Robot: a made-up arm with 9 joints. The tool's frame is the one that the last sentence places. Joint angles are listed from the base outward.
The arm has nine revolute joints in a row. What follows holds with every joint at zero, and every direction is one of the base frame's. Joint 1 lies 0.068 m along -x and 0.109 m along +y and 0.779 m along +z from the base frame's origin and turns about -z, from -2.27 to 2.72 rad. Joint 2 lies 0.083 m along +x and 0.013 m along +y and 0.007 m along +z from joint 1 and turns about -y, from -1.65 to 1.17 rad. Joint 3 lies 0.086 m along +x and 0.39 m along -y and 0.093 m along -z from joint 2 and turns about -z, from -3.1 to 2.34 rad. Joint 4 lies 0.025 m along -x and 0.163 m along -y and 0.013 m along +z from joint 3 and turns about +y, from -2.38 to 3.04 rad. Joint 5 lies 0.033 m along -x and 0.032 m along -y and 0.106 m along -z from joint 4 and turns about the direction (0.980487, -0.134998, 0.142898), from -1.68 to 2.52 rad. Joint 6 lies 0.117 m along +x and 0.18 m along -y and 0.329 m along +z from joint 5 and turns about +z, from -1.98 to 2.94 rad. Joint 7 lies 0.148 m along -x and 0.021 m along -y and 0.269 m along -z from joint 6 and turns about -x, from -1.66 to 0.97 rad. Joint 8 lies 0.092 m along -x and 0.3 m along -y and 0.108 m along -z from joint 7 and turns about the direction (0.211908, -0.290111, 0.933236), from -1.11 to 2.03 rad. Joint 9 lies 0.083 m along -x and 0.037 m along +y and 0.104 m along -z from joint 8 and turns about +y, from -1.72 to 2 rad. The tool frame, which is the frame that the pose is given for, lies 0.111 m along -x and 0.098 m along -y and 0.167 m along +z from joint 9; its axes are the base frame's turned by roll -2.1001, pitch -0.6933 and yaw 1.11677 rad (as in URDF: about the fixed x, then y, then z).
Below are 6 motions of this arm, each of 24 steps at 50 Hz.
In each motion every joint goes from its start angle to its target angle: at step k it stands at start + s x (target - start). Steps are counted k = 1, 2, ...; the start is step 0. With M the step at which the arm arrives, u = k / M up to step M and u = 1 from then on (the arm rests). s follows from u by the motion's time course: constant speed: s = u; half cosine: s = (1 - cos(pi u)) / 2; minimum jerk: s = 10 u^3 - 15 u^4 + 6 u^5.
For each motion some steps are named. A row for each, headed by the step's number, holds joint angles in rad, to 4 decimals.
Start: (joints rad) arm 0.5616 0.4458 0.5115 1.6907 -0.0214 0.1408 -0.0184 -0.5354 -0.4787
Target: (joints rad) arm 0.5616 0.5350 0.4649 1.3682 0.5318 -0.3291 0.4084 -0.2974 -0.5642
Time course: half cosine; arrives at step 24
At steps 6, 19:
6: 0.5616 0.4589 0.5047 1.6435 0.0596 0.0720 0.0441 -0.5005 -0.4912
19: 0.5616 0.5258 0.4697 1.4015 0.4746 -0.2805 0.3643 -0.3220 -0.5554

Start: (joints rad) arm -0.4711 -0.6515 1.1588 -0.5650 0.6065 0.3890 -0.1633 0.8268 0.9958
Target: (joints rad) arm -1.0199 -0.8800 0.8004 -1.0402 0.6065 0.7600 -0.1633 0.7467 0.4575
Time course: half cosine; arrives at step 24
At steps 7, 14, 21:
7: -0.5785 -0.6962 1.0887 -0.6580 0.6065 0.4616 -0.1633 0.8111 0.8905
14: -0.8165 -0.7953 0.9332 -0.8641 0.6065 0.6225 -0.1633 0.7764 0.6570
21: -0.9990 -0.8713 0.8140 -1.0221 0.6065 0.7459 -0.1633 0.7497 0.4780

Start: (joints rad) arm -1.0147 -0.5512 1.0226 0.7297 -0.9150 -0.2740 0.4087 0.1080 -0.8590
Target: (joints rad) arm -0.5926 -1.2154 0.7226 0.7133 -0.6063 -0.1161 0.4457 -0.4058 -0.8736
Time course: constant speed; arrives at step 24
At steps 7, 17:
7: -0.8916 -0.7449 0.9351 0.7249 -0.8250 -0.2279 0.4195 -0.0419 -0.8633
17: -0.7157 -1.0217 0.8101 0.7181 -0.6963 -0.1622 0.4349 -0.2559 -0.8693

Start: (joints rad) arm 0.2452 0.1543 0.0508 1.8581 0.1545 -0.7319 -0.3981 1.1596 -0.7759
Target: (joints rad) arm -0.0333 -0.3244 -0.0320 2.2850 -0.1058 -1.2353 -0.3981 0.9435 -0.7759
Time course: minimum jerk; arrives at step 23
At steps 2, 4, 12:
2: 0.2436 0.1515 0.0503 1.8606 0.1530 -0.7348 -0.3981 1.1584 -0.7759
4: 0.2341 0.1352 0.0475 1.8751 0.1441 -0.7520 -0.3981 1.1510 -0.7759
12: 0.0946 -0.1045 0.0060 2.0889 0.0138 -1.0041 -0.3981 1.0428 -0.7759

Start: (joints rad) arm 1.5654 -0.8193 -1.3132 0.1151 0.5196 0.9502 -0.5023 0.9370 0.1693
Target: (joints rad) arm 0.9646 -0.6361 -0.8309 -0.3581 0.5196 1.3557 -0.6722 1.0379 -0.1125
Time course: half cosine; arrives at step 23
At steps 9, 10, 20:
9: 1.3656 -0.7584 -1.1528 -0.0423 0.5196 1.0851 -0.5588 0.9706 0.0756
10: 1.3261 -0.7463 -1.1211 -0.0734 0.5196 1.1117 -0.5700 0.9772 0.0571
20: 0.9895 -0.6437 -0.8509 -0.3385 0.5196 1.3389 -0.6652 1.0337 -0.1008

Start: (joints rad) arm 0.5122 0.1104 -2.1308 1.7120 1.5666 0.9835 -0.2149 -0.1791 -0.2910
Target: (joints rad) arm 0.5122 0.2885 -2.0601 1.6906 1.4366 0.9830 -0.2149 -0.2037 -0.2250
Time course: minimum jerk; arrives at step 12
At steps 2, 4, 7, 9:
2: 0.5122 0.1167 -2.1283 1.7112 1.5620 0.9835 -0.2149 -0.1800 -0.2887
4: 0.5122 0.1478 -2.1160 1.7075 1.5393 0.9834 -0.2149 -0.1843 -0.2771
7: 0.5122 0.2268 -2.0846 1.6980 1.4817 0.9832 -0.2149 -0.1952 -0.2479
9: 0.5122 0.2701 -2.0674 1.6928 1.4501 0.9831 -0.2149 -0.2012 -0.2318

